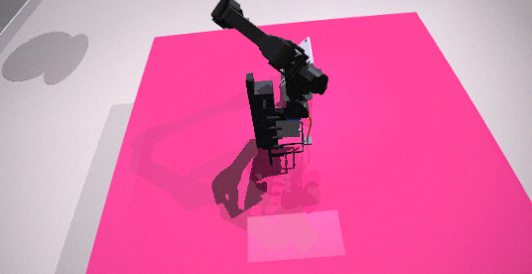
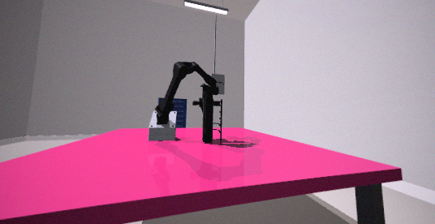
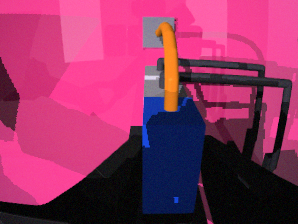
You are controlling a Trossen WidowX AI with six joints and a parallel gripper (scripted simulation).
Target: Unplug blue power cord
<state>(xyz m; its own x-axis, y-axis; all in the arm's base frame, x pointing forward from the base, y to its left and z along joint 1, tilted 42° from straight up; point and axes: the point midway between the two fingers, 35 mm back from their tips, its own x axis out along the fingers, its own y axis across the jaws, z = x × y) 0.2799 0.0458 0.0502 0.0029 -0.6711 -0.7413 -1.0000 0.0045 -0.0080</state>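
Right now the blue plug is 30 mm to the right of my gripper tip.
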